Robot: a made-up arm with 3 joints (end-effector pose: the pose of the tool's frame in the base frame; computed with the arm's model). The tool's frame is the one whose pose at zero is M. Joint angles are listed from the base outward.
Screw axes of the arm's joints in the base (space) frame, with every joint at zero. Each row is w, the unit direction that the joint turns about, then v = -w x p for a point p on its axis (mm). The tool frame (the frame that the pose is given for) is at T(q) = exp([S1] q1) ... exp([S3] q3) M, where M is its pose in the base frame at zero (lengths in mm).
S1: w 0 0 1 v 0 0 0
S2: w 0 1 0 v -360 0 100
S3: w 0 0 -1 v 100 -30 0
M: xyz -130 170 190 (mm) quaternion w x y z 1 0 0 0
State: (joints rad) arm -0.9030 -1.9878 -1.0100
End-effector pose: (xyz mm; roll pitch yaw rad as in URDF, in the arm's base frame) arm 229.2 -357.0 52.3 -2.0528 -0.5078 0.9169
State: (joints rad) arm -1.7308 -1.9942 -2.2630
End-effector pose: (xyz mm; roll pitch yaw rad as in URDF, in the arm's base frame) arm -403.4 -307.2 180.0 -2.1004 0.6210 -0.4883
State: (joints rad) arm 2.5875 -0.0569 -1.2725
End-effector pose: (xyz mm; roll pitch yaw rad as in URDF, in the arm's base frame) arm 322.3 -62.8 166.5 -0.0544 -0.0167 -2.4227
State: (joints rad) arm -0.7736 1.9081 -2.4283
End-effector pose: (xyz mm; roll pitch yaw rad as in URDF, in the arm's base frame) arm -246.8 -275.6 634.3 2.0628 -0.7946 0.4319
